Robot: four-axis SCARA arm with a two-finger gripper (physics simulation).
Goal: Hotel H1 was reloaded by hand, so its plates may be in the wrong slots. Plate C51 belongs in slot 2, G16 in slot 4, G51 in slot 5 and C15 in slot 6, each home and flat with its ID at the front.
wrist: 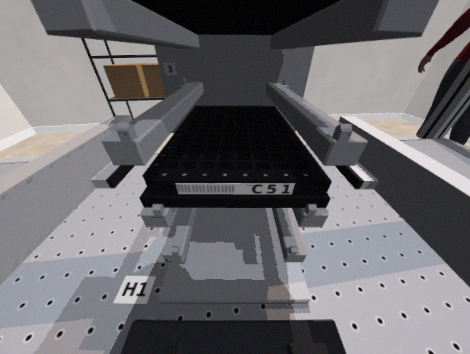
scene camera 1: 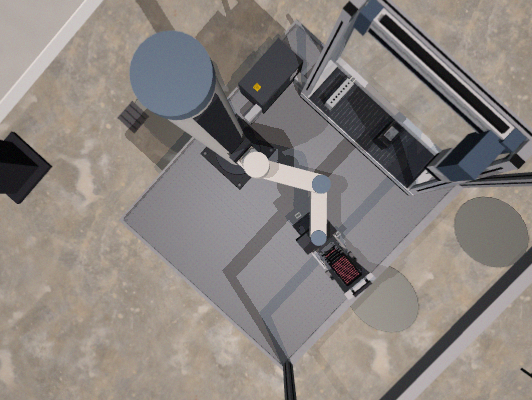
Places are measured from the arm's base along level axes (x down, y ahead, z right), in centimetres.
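Pixels of known places: gripper, fingertip midpoint: (wrist: pixel 235 130).
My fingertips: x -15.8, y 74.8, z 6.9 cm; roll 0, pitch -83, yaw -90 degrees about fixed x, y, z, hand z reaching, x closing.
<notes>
Behind a point stands the place of what it marks.
Plate C51 (wrist: pixel 235 188) @(y 69.8, x -15.1, z 6.2 cm), black with its ID label facing front, lies level on the second pair of rails from the bottom in hotel H1 (wrist: pixel 235 75) @(y 82.4, x -18.2, z 7.8 cm). My gripper (wrist: pixel 235 130) @(y 74.8, x -15.8, z 6.9 cm) is open; its fingers stand on both sides of C51, with gaps between the pads and the plate. The rail pair above C51, near the number 3, holds no plate. A dark underside (wrist: pixel 235 15) @(y 75.0, x -21.3, z 6.9 cm) shows above it; its ID is hidden. In the scene view, a plate with red wells (scene camera 1: pixel 346 270) @(y 76.3, x -29.8, z 7.0 cm) lies on top of the hotel. G16, G51 and C15 cannot be told by ID.
The H1 tag (wrist: pixel 135 289) @(y 71.6, x -1.3, z -3.5 cm) lies on the perforated deck (wrist: pixel 380 280) @(y 69.2, x -1.3, z 21.5 cm). Hotel rails stand close to the fingers, and the dark underside hangs over them. In the scene view, a framed enclosure (scene camera 1: pixel 360 125) @(y 39.6, x -6.1, z -53.4 cm) stands at the upper right and a dark box (scene camera 1: pixel 272 72) @(y -11.2, x -12.8, z -40.5 cm) near the arm's base.
</notes>
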